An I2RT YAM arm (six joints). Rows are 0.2 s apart.
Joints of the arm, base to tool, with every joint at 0 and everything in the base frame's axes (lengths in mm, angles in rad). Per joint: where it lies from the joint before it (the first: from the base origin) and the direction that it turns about. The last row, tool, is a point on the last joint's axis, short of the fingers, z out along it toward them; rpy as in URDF.
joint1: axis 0 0 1 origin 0 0 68
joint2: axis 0 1 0 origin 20 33.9 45.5
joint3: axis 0 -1 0 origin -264 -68.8 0
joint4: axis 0 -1 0 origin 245 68.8 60
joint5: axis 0 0 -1 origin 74 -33.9 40.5
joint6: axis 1 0 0 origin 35.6 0 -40.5
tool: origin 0 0 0 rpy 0 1.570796 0
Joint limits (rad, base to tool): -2.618..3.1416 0..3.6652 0..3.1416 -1.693..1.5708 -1.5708..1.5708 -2.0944..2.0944
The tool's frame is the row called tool.
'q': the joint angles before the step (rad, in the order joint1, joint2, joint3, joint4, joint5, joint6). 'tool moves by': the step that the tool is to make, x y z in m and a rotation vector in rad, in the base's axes. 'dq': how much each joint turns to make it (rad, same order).
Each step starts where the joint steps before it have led.
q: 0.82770, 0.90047, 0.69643, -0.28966, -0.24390, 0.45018
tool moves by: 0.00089, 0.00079, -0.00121, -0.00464, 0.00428, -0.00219
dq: -0.00031, 0.00688, -0.00005, 0.00084, 0.00164, 0.00093
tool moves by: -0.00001, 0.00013, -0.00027, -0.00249, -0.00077, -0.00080
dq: 0.00090, 0.00074, -0.00016, -0.00069, 0.00257, -0.00119
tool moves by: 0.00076, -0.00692, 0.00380, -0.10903, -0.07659, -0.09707
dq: -0.00006, -0.01311, 0.02700, -0.07951, 0.14897, -0.06541
